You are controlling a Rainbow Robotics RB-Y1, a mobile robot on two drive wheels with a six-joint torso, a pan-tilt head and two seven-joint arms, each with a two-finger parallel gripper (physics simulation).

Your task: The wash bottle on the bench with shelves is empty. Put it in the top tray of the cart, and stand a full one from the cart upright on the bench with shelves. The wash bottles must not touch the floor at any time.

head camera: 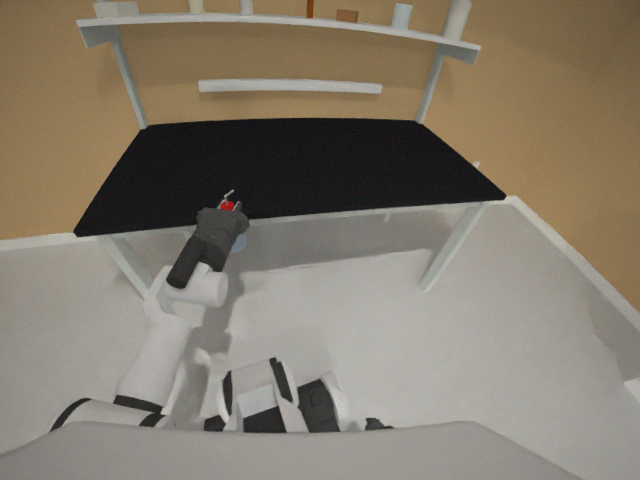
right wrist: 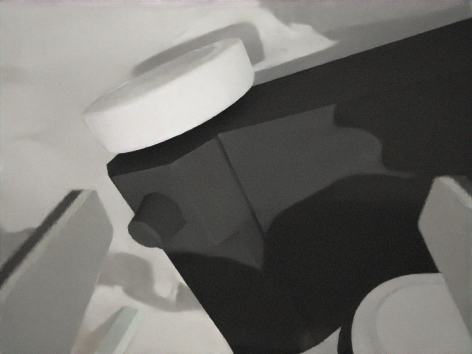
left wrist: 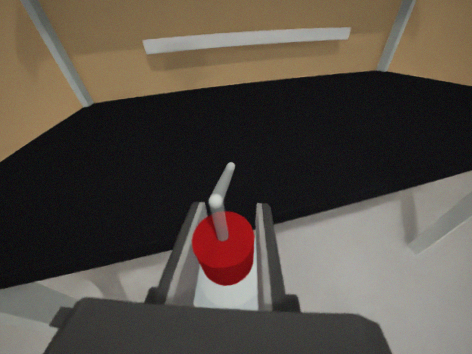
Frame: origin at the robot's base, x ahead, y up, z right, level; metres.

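Where they show: left gripper, between the fingertips: [head camera: 231, 203] [left wrist: 230, 211]; right gripper, between the fingertips: [right wrist: 259, 206].
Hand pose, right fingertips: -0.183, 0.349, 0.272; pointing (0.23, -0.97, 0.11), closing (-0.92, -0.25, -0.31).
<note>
Things, the pixels of their top centre, and the offset from my right fingertips, as dx, dy, dz. "spot": a spot on its surface instead. Level surfaces: height alone.
- wash bottle, centre of its top: [left wrist: 218, 179] [head camera: 226, 192] +0.581, +0.532, -0.228
- black bench top, height of its surface: dy +0.413
- pale bar, a spot on its surface: [left wrist: 250, 40] [head camera: 289, 87] spot: +1.309, +0.579, +0.151
A wash bottle [head camera: 226, 205] [left wrist: 223, 245] with a red cap and a bent pale nozzle is between the fingers of my left gripper [head camera: 229, 205] [left wrist: 230, 211], which is shut on it. Its cap shows at the front left edge of the black bench top [head camera: 310, 160] [left wrist: 150, 150]. Part of its pale blue body shows beside the gripper in the head view, against the floor; the rest is hidden. Its fill level cannot be told. My right gripper [right wrist: 259, 206] is open, its fingers wide apart. The cart does not show in these views.
Above the bench a shelf [head camera: 279, 19] holds several bottles and boxes. A pale bar [head camera: 289, 85] [left wrist: 250, 40] is on the wall. Bench legs [head camera: 454, 248] stand below. The right wrist view shows a dark base and a white disc-like part [right wrist: 175, 102] near the open fingers.
</note>
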